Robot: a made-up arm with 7 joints. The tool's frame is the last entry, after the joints.
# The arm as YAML. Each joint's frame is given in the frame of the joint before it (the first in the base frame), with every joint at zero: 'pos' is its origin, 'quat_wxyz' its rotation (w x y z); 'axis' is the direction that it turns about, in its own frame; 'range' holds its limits. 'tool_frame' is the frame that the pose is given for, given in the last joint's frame.
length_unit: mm
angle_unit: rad
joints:
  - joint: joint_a
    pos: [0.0, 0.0, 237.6]
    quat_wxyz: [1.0, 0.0, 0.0, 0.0]
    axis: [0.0, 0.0, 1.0]
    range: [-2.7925, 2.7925]
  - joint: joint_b
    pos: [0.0, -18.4, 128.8]
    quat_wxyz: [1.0, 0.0, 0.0, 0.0]
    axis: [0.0, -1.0, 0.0]
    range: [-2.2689, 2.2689]
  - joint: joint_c
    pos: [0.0, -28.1, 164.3]
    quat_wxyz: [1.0, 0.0, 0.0, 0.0]
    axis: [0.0, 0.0, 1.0]
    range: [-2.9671, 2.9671]
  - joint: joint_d
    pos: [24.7, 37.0, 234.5]
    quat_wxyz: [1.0, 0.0, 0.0, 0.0]
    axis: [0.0, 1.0, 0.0]
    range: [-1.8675, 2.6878]
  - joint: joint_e
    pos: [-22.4, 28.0, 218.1]
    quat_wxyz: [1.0, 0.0, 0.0, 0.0]
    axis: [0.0, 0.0, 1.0]
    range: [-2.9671, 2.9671]
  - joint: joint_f
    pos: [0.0, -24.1, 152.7]
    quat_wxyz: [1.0, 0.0, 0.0, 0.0]
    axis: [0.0, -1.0, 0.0]
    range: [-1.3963, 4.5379]
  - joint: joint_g
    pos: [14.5, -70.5, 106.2]
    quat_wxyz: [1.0, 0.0, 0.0, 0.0]
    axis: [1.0, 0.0, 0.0]
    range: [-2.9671, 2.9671]
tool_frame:
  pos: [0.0, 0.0, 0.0]
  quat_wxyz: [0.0, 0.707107, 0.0, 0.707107]
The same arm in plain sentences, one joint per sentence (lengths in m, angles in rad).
The arm has seven revolute joints in a row. What follows holds with every joint at zero, and every direction is one of the base frame's. The first joint is mounted 0.2376 m along +z from the base frame's origin and turns about +z, from -2.7925 to 2.7925 rad. The second joint is mounted 0.0184 m along -y and 0.1288 m along +z from the first joint and turns about -y, from -2.2689 to 2.2689 rad. The third joint is mounted 0.0281 m along -y and 0.1643 m along +z from the second joint and turns about +z, from -2.9671 to 2.9671 rad. The fourth joint is mounted 0.0247 m along +x and 0.037 m along +y and 0.2345 m along +z from the third joint and turns about +y, from -1.8675 to 2.6878 rad. The fifth joint is mounted 0.0224 m along -x and 0.028 m along +y and 0.2181 m along +z from the fourth joint and turns about +z, from -2.9671 to 2.9671 rad. The sixth joint is mounted 0.0241 m along -y and 0.1527 m along +z from the fifth joint and turns about -y, from -1.3963 to 4.5379 rad. The seventh joint is mounted 0.0145 m along +x and 0.0705 m along -y and 0.1062 m along +z from the sixth joint and turns about +x, from -2.9671 to 2.9671 rad. The tool frame, which is the frame that the pose is given for, is mounted at the same point as the seventh joint; its axes are the base frame's turned by roll 3.1416, pitch -1.5708 and yaw 0 rad (as in URDF: about the fixed x, then y, then z).
